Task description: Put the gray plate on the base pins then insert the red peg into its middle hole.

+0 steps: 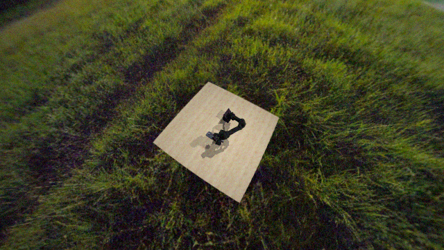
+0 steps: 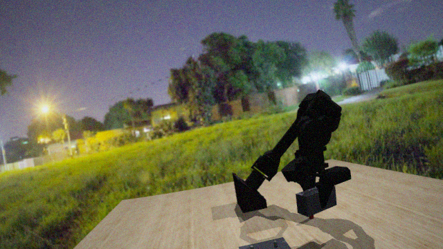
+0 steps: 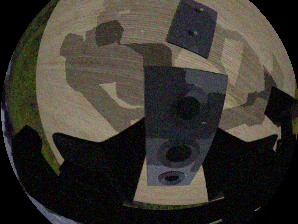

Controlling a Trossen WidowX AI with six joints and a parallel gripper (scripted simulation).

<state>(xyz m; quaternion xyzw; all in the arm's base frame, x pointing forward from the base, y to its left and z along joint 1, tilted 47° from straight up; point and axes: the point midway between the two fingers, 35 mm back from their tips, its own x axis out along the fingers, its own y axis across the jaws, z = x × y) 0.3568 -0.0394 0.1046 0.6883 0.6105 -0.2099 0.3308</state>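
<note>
My gripper tip is 120 mm past the red peg, 50 mm to the right of it and 50 mm above it. Round my gripper tip: gray plate 30 mm above.
</note>
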